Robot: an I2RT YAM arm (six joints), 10 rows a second.
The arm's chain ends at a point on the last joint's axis. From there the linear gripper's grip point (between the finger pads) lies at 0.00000 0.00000 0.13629 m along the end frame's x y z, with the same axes.
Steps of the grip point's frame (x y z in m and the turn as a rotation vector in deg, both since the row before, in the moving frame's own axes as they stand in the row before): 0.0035, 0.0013, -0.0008, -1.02, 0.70, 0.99; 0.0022, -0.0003, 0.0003, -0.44, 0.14, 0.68; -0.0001, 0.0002, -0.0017, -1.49, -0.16, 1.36; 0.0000, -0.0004, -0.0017, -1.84, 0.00, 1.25; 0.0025, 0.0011, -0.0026, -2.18, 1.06, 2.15
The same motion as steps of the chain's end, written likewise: 0.0019, -0.0011, -0.0008, -1.02, 0.70, 0.99; 0.0019, -0.0013, 0.0003, -0.44, 0.14, 0.68; 0.0003, -0.0033, -0.0017, -1.49, -0.16, 1.36; 0.0000, -0.0048, -0.0016, -1.84, 0.00, 1.25; 0.0001, -0.0041, -0.0025, -2.18, 1.06, 2.15
